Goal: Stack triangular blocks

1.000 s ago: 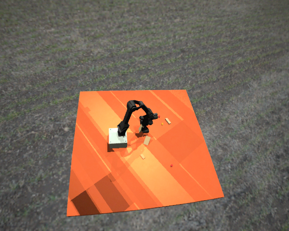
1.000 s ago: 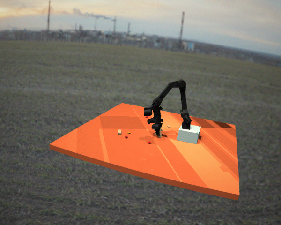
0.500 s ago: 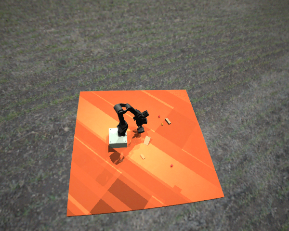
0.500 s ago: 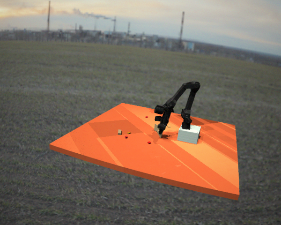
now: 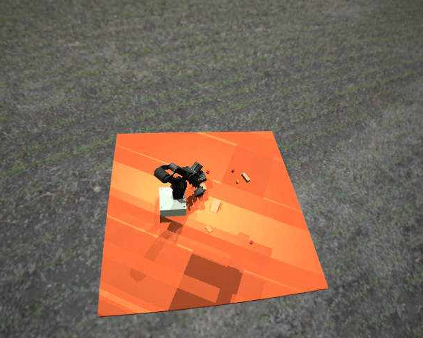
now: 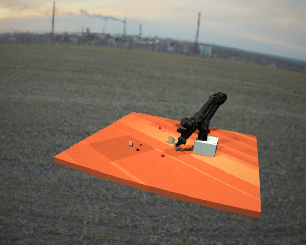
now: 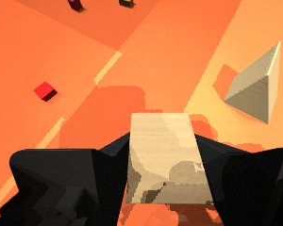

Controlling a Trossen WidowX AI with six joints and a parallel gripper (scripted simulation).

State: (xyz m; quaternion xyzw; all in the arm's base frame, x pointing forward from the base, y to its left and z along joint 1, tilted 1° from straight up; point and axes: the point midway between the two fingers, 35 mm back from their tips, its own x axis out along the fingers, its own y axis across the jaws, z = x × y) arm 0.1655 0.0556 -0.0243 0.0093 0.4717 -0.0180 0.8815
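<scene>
My gripper tip is 1 cm below the tan triangular block. Round my gripper tip: tan block (28 cm to the right, 4 cm below, 2 cm behind); then tan bar (34 cm ahead, 6 cm to the left, 3 cm below); then yellow cube (27 cm ahead, 3 cm to the left, 3 cm below).
</scene>
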